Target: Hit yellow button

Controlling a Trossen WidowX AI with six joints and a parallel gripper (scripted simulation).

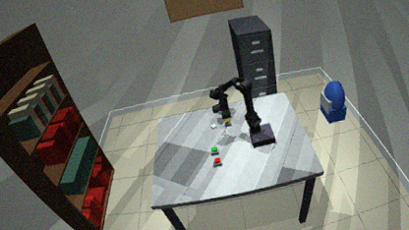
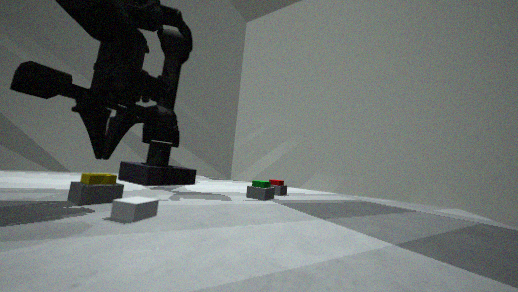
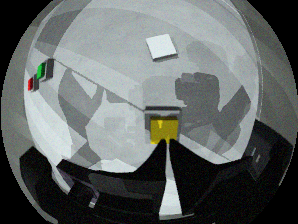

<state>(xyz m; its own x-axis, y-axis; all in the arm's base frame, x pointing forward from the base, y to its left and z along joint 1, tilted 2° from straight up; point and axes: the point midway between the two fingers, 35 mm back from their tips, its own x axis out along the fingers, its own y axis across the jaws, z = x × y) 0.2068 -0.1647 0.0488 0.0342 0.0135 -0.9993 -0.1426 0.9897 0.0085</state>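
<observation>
The yellow button is 30 mm below my gripper tip. The rest, counted from my gripper tip: white block (110 mm ahead, 50 mm below, 20 mm to the left); red button (380 mm to the left, 60 mm ahead, 30 mm below); green button (280 mm to the left, 80 mm ahead, 30 mm below).
</observation>
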